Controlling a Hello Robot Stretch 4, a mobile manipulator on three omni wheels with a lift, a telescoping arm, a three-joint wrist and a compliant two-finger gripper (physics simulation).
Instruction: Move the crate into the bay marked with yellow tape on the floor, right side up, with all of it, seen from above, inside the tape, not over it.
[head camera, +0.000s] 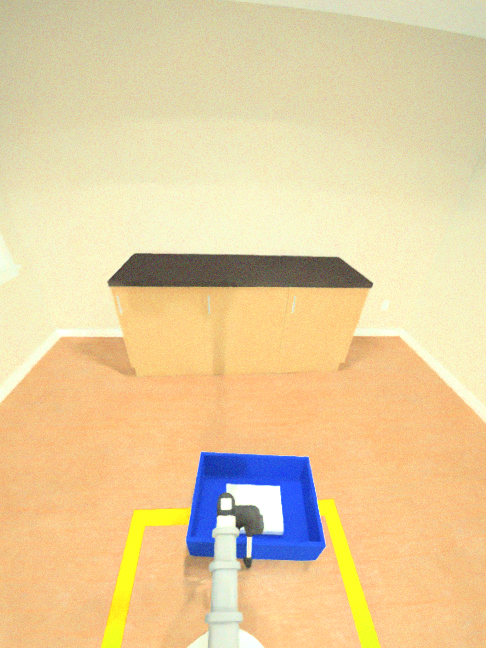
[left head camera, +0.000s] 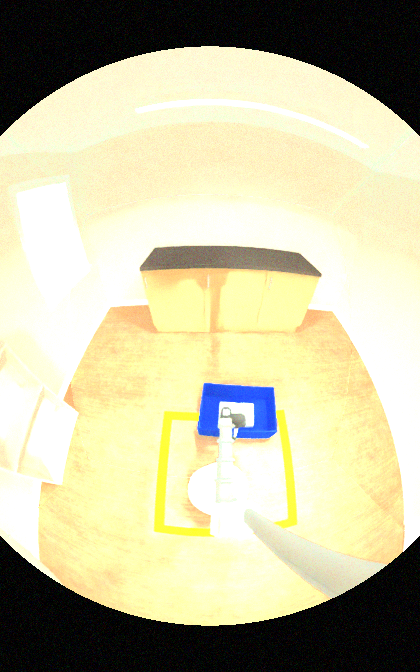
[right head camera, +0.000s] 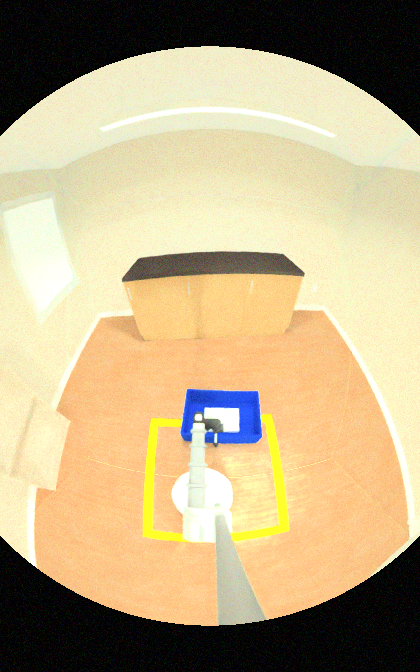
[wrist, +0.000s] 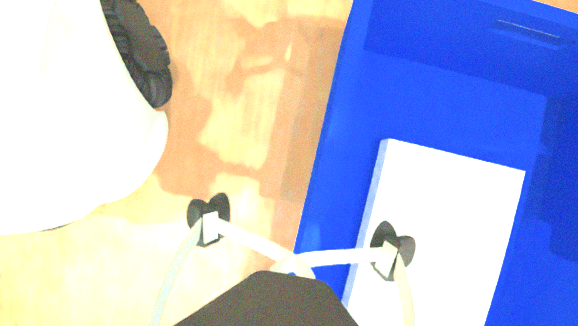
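The blue crate is upright on the floor, with a flat white block inside. It lies across the far strip of the yellow tape: its near part is inside the bay, its far part beyond. Its right side is close to the right strip. My gripper is open and empty at the near wall. In the wrist view one fingertip shows over the floor outside the crate, the other over the white block. Fingertip height is unclear.
My white round base stands inside the taped bay, on the near side of the crate. A wooden cabinet with a dark top stands against the far wall. Pale furniture is at the left.
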